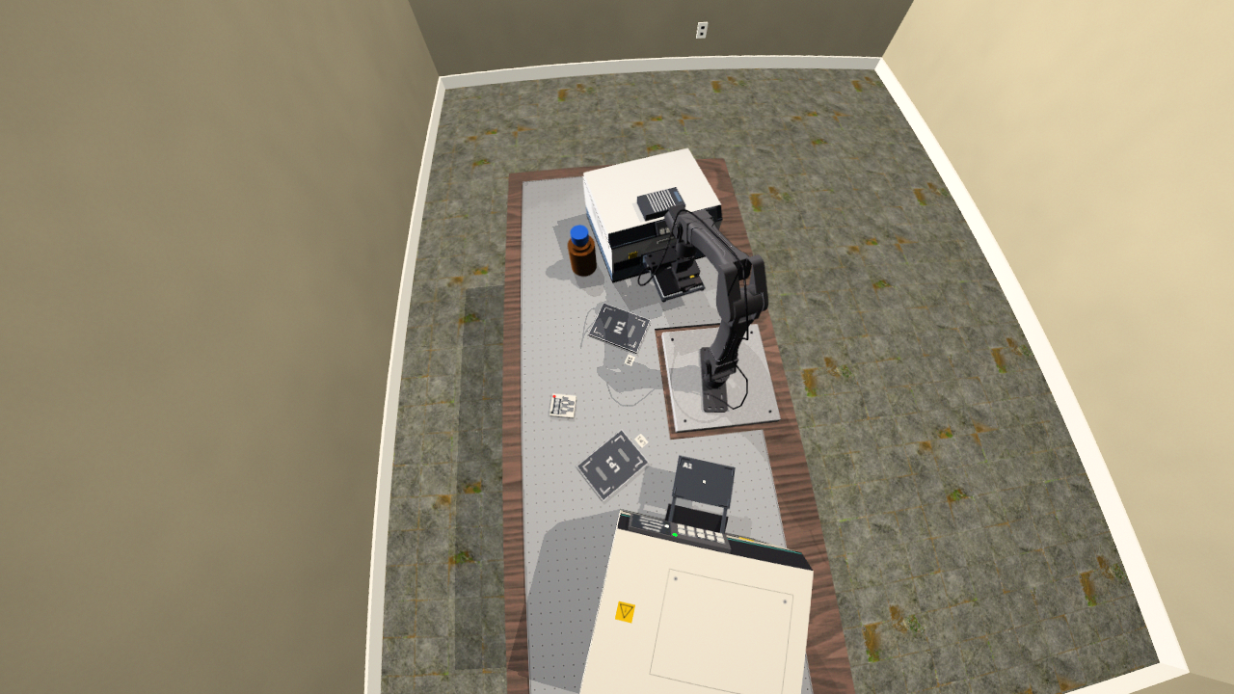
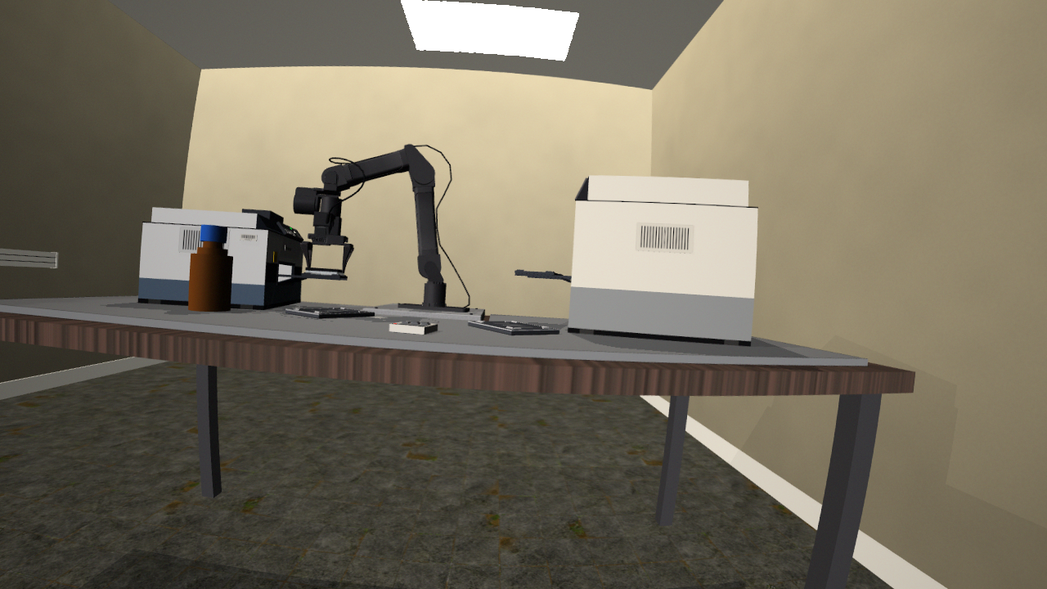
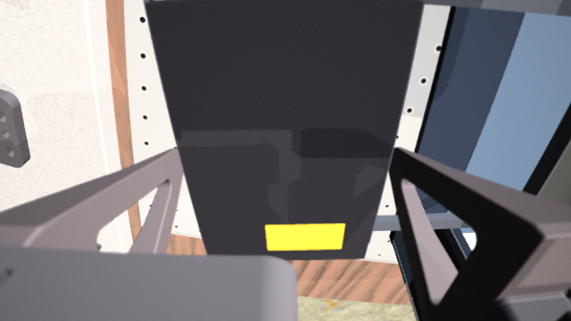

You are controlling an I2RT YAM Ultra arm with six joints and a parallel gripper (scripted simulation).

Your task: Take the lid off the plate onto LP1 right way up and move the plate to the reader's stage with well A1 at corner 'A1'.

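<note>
The lid is right at my hand. From my hand the other things lie so: LP1 tag: 47 cm to the left, 11 cm below, 11 cm ahead; then capped brown bottle: 30 cm ahead, 11 cm to the right; then clear well plate: 1 cm below.
</note>
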